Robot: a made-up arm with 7 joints. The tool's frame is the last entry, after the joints. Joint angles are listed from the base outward. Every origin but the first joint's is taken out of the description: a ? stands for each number. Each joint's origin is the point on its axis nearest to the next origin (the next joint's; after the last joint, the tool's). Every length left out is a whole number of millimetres.
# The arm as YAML. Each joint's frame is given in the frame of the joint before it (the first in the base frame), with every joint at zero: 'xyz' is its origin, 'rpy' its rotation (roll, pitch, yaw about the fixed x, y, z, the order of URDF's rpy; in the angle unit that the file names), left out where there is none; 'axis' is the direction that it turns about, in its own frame. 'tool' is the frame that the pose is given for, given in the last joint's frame.
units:
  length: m
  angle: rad
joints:
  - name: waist
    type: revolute
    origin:
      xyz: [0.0, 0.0, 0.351]
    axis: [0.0, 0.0, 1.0]
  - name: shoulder
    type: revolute
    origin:
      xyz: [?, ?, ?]
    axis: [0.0, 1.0, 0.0]
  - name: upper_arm
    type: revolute
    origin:
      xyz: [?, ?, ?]
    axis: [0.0, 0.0, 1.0]
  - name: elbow
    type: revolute
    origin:
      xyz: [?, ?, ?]
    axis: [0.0, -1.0, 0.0]
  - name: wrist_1
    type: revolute
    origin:
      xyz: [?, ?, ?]
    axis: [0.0, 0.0, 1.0]
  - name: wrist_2
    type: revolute
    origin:
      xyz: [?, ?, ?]
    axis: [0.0, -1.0, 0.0]
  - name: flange
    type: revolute
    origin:
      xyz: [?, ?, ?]
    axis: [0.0, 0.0, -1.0]
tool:
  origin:
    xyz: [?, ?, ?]
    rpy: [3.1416, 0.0, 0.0]
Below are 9 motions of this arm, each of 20 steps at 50 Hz.
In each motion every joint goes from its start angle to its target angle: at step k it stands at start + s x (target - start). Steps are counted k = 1, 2, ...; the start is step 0. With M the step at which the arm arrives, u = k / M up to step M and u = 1 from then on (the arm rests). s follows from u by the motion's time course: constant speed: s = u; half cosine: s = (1 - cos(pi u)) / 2; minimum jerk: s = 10 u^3 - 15 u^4 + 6 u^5.
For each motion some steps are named. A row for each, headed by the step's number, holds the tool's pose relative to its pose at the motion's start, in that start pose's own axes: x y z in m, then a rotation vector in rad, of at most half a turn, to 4 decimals.
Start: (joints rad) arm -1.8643 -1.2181 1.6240 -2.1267 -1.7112 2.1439 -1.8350
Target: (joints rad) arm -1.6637 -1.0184 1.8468 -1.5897 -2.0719 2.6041 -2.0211
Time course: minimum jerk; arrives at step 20
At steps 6, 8, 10, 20:
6: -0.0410 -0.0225 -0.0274 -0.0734 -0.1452 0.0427
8: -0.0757 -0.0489 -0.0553 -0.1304 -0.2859 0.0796
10: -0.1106 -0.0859 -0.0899 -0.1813 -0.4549 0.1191
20: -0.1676 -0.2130 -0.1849 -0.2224 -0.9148 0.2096

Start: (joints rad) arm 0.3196 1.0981 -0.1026 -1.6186 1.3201 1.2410 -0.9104
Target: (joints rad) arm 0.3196 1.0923 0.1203 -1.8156 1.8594 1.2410 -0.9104
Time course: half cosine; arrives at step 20
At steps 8, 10, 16, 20:
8: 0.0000 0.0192 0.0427 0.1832 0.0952 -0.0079
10: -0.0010 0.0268 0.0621 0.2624 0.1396 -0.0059
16: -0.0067 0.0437 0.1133 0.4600 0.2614 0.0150
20: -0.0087 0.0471 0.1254 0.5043 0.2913 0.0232

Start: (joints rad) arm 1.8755 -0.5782 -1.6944 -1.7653 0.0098 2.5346 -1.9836
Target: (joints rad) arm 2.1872 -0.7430 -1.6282 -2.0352 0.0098 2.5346 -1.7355
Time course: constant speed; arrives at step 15
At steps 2, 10, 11, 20:
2: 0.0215 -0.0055 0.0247 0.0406 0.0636 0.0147
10: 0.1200 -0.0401 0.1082 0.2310 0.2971 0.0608
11: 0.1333 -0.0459 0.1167 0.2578 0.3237 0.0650
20: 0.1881 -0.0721 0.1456 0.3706 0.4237 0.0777

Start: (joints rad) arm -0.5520 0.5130 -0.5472 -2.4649 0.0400 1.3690 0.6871
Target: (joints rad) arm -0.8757 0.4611 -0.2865 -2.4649 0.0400 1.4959 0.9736
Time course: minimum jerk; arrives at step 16
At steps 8, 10, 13, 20:
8: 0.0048 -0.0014 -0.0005 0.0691 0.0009 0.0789
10: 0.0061 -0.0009 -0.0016 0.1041 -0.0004 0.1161
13: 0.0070 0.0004 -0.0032 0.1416 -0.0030 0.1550
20: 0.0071 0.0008 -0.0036 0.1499 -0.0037 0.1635

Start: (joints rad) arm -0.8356 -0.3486 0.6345 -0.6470 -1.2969 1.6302 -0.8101
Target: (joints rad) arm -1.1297 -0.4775 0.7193 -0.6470 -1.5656 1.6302 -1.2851
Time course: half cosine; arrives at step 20
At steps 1, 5, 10, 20:
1: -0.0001 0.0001 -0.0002 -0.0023 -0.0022 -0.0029
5: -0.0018 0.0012 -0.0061 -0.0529 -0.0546 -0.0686
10: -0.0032 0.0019 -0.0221 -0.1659 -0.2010 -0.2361
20: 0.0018 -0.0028 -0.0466 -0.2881 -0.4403 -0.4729

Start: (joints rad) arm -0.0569 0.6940 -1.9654 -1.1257 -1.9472 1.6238 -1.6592
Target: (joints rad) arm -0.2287 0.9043 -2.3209 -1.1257 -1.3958 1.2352 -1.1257
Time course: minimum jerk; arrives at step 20
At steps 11, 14, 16, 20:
11: 0.0180 -0.0106 0.0716 0.4255 0.0423 0.2641
14: 0.0175 -0.0220 0.0988 0.6050 0.0189 0.3860
16: 0.0159 -0.0280 0.1097 0.6819 0.0023 0.4403
20: 0.0147 -0.0316 0.1154 0.7240 -0.0085 0.4705

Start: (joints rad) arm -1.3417 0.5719 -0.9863 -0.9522 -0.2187 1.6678 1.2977
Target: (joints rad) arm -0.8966 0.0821 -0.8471 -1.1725 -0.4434 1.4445 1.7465
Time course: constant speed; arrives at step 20
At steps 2, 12, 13, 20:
2: -0.0031 0.0048 -0.0211 0.0152 -0.0287 0.0270
12: -0.0168 0.0391 -0.1157 0.0698 -0.1794 0.1315
13: -0.0180 0.0433 -0.1241 0.0733 -0.1946 0.1393
20: -0.0243 0.0761 -0.1779 0.0903 -0.2980 0.1817

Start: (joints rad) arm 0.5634 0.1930 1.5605 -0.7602 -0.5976 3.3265 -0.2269
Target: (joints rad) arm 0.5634 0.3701 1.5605 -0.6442 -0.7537 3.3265 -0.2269
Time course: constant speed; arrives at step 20
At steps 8, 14, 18, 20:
8: -0.0167 0.0349 -0.0065 -0.0651 -0.0088 -0.0273
14: -0.0302 0.0605 -0.0132 -0.1140 -0.0193 -0.0495
18: -0.0397 0.0772 -0.0184 -0.1465 -0.0282 -0.0650
20: -0.0446 0.0854 -0.0213 -0.1628 -0.0332 -0.0730

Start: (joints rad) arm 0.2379 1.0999 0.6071 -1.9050 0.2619 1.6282 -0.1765
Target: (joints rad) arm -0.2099 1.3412 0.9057 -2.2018 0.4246 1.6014 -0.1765
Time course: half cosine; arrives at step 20
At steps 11, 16, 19, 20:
11: -0.0099 0.0067 0.0478 0.3477 -0.1288 -0.1137
16: -0.0242 -0.0085 0.0640 0.5222 -0.1923 -0.2094
19: -0.0294 -0.0143 0.0667 0.5665 -0.2085 -0.2393
20: -0.0298 -0.0147 0.0669 0.5694 -0.2096 -0.2414

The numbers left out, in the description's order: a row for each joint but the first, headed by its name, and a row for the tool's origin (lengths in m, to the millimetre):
shoulder: 0.0 0.0 0.0
upper_arm: 0.0 0.0 0.229
elbow: 0.129 0.0 0.0
wrist_1: -0.073 0.0 0.34
wrist_2: 0.0 0.0 0.0
flange: 0.055 0.0 0.0
tool: 0.0 0.0 0.0

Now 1 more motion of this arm.
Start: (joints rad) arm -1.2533 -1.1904 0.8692 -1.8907 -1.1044 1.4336 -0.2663
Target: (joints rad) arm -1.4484 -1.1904 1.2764 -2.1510 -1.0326 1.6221 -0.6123
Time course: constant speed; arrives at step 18
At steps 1, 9, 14, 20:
1: 0.0060 -0.0119 -0.0065 -0.0150 0.0106 -0.0448
9: 0.0448 -0.1146 -0.0486 -0.1321 0.0785 -0.4095
14: 0.0597 -0.1833 -0.0654 -0.2019 0.1066 -0.6421
20: 0.0660 -0.2394 -0.0736 -0.2554 0.1220 -0.8302

